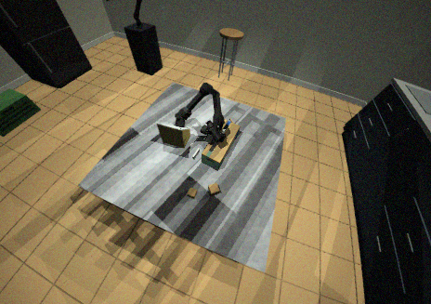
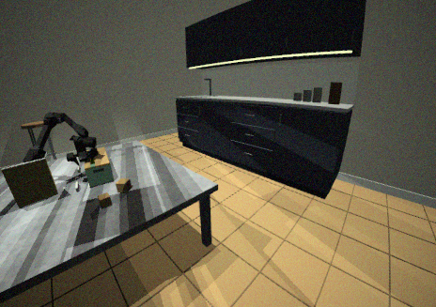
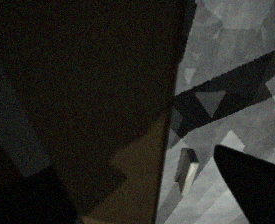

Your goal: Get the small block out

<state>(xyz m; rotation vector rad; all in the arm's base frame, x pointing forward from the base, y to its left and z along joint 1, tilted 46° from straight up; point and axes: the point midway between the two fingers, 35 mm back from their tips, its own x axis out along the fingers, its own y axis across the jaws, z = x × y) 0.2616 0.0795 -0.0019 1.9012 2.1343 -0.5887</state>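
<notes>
My gripper tip is 40 mm short of the box, 10 mm to the left of it and 20 mm above it.
</notes>
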